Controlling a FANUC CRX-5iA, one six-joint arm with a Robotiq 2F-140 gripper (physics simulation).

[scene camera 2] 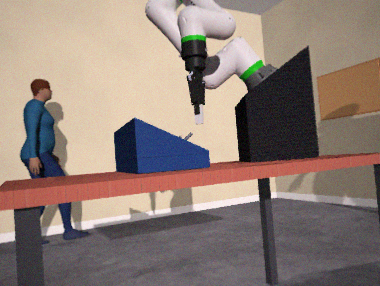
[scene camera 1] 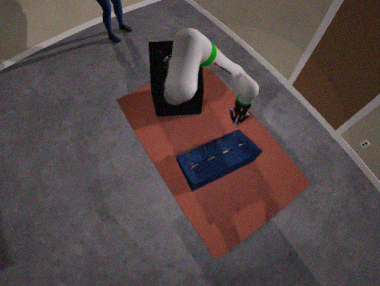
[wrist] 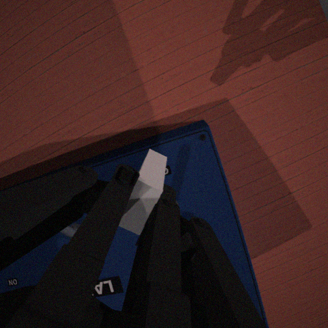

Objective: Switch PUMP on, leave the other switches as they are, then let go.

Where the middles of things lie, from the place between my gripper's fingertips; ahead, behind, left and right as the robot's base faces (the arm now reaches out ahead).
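Labels:
So you can picture it, there's the blue switch box (scene camera 2: pixel 140 147), and my gripper is 80 mm above it, 50 mm short of it and 230 mm to the left of it.

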